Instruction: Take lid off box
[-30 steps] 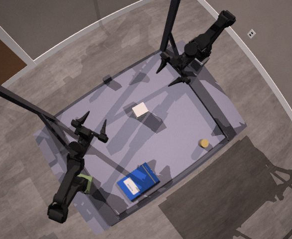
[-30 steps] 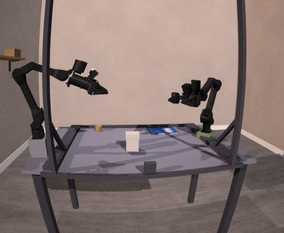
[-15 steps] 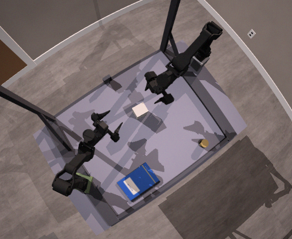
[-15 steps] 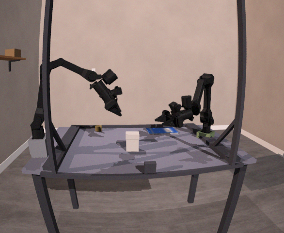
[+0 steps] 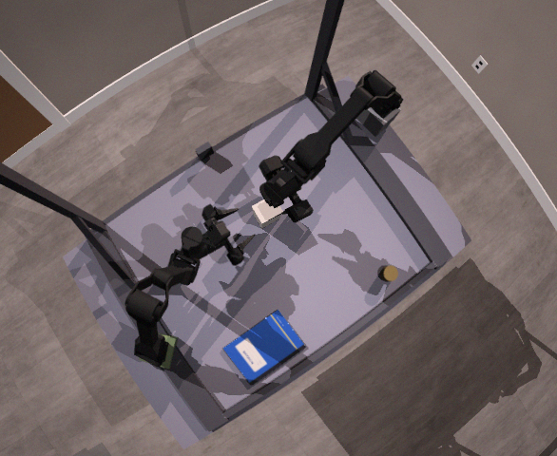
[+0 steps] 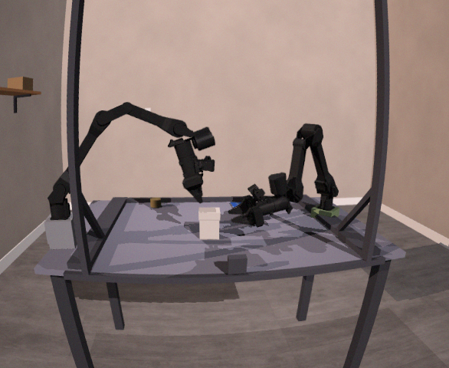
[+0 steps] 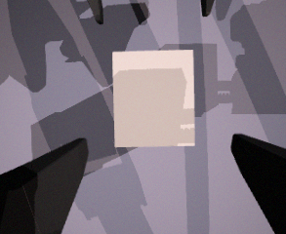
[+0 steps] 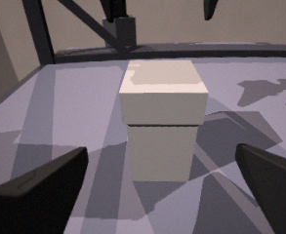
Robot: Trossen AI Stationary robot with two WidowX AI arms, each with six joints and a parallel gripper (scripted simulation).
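The white box lies 3 cm ahead of my right hand, 10 cm to the left of it and 4 cm below it.
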